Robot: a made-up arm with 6 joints. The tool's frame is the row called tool.
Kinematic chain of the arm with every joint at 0, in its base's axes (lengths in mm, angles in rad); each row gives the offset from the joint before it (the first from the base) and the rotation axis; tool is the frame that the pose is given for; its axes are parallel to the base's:
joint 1: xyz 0 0 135 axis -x
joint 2: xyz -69 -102 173 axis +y
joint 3: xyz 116 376 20 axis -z
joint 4: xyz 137 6 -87 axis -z
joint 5: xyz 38 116 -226 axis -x
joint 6: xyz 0 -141 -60 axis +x
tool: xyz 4 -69 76
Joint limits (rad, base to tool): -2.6..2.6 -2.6..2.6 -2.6..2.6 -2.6..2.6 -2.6..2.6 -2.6..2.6
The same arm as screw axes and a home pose.
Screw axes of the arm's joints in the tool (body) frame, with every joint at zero. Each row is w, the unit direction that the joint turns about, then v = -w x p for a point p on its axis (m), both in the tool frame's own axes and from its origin. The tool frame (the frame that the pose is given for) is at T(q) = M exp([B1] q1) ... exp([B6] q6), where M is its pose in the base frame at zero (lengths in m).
B1 = (-1, 0, 0, 0, -0.104, -0.186)
B2 = (0, 1, 0, -0.277, 0, -0.295)
B3 = (0, 0, -1, -0.088, -0.179, 0)
B4 = (0, 0, -1, -0.094, -0.042, 0)
B5 = (-1, 0, 0, 0, 0.016, 0.21)
B6 = (1, 0, 0, 0, -0.076, -0.069)
M: xyz 0.226 0.186 0.031 (m) rpy 0 0 0 (rad, as in URDF)
Joint limits (rad, base to tool): -2.6..2.6 -2.6..2.6 -2.6..2.6 -2.6..2.6 -2.6..2.6 -2.6..2.6

